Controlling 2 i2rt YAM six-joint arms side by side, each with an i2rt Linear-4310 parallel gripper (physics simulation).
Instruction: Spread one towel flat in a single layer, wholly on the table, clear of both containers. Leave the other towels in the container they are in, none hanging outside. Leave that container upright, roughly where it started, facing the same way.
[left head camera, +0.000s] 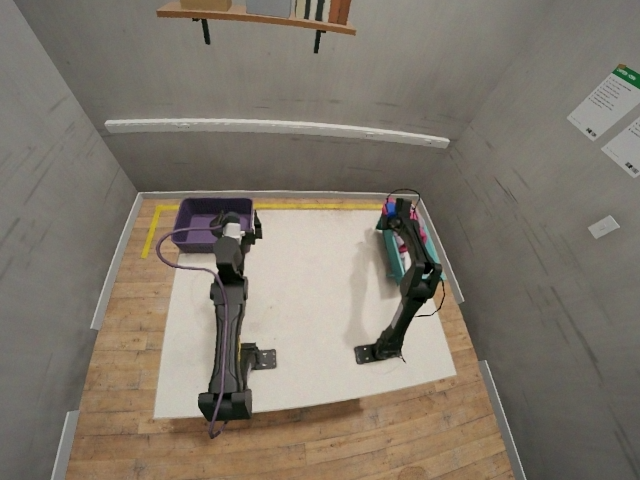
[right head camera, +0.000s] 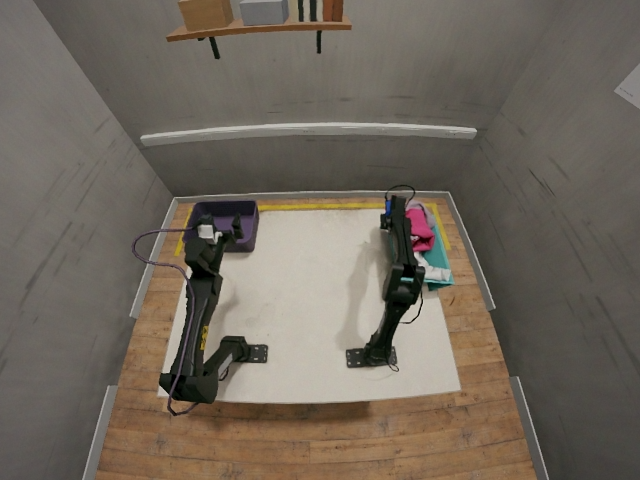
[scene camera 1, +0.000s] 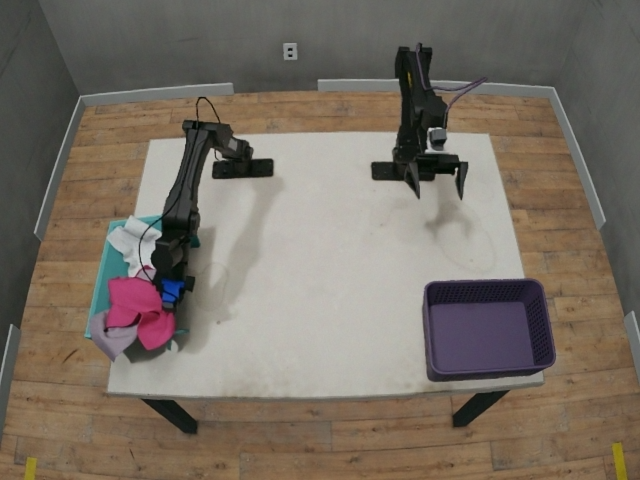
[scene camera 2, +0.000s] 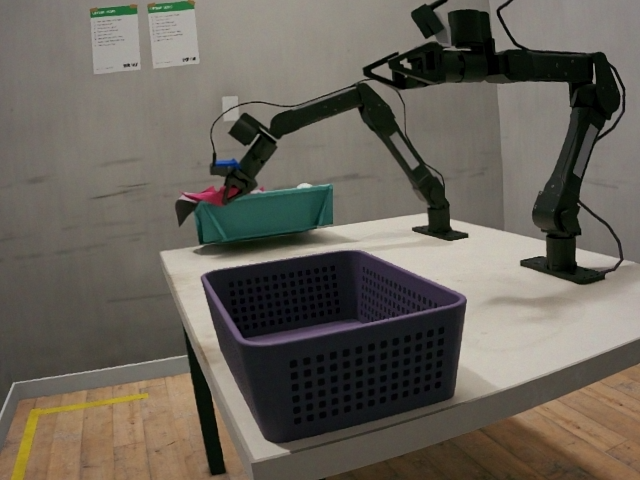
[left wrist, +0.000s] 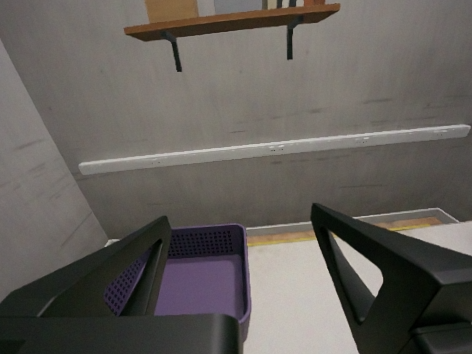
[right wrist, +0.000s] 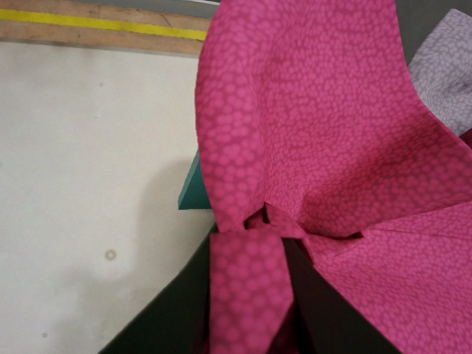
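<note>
My right gripper is shut on a bunched part of the pink towel, at the inner rim of the teal container. The pink towel lies mostly over the container's far end. A lavender towel hangs out over that end. A white towel lies at the other end. The container looks slightly tilted, with part of its underside off the table. My left gripper is open and empty, high above the table.
An empty purple basket stands at the table's far left corner in the head views. The white table lies between the containers. A wall shelf is at the back. The teal container is near the table's side edge.
</note>
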